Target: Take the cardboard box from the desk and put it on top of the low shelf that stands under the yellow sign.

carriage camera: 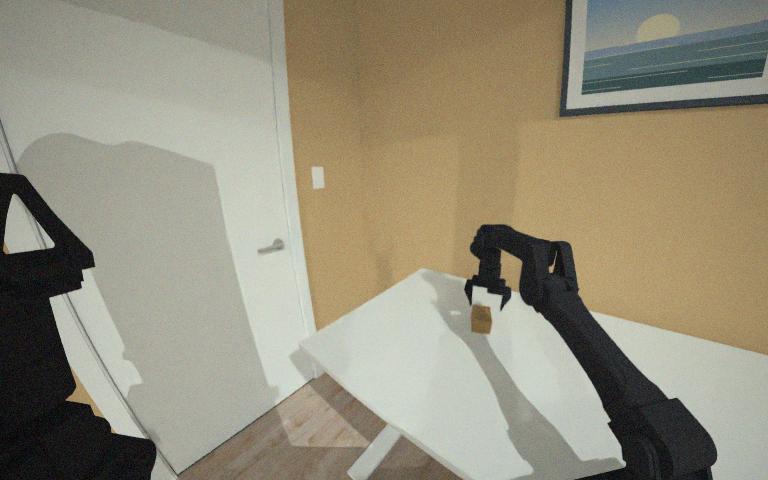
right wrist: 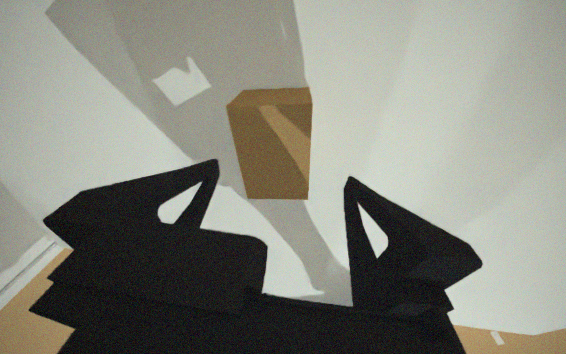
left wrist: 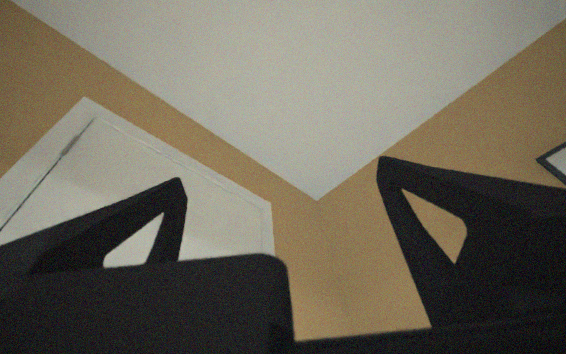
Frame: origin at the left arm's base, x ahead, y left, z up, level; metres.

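Seen in the pictures: left gripper, fingertip midpoint: (left wrist: 280, 178); right gripper, fingertip midpoint: (carriage camera: 485, 307) (right wrist: 281, 174).
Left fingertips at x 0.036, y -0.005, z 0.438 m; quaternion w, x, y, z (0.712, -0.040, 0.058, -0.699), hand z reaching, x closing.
Observation:
A point is followed by its place in that frame.
The cardboard box (carriage camera: 481, 321) {x 0.478, y -0.644, z -0.033 m} (right wrist: 272, 135) {x 0.540, y -0.672, z -0.029 m}, a small brown block, stands on the white desk (carriage camera: 385, 362) {x 0.381, y -0.332, z -0.079 m} (right wrist: 440, 150) {x 0.439, y -0.816, z -0.079 m}, partly in the arm's shadow. My right gripper (carriage camera: 486, 307) {x 0.517, y -0.671, z -0.009 m} (right wrist: 281, 174) {x 0.517, y -0.671, z -0.009 m} is open and points down over the desk. In the right wrist view the box lies just ahead of and between the fingertips, not gripped; the height gap is hard to tell. My left gripper (left wrist: 280, 178) {x 0.036, y -0.005, z 0.438 m} is open with nothing between its fingers, away from the desk and tilted up towards the ceiling. The low shelf and the yellow sign do not show in these views.
A white door (carriage camera: 243, 169) {x 0.821, y 0.231, z 0.472 m} with a lever handle (carriage camera: 271, 246) {x 0.830, y 0.161, z 0.133 m} stands left of the desk. The tan wall (carriage camera: 407, 186) {x 1.152, y -0.486, z 0.357 m} runs behind the desk and carries a framed picture (carriage camera: 679, 62) {x 0.488, y -1.222, z 0.761 m}. A white desk leg (carriage camera: 375, 452) reaches the wood floor (carriage camera: 322, 416) {x 0.692, y 0.017, z -0.799 m}. Part of the left arm (carriage camera: 33, 350) {x 0.014, y -0.034, z 0.296 m} fills the left edge.

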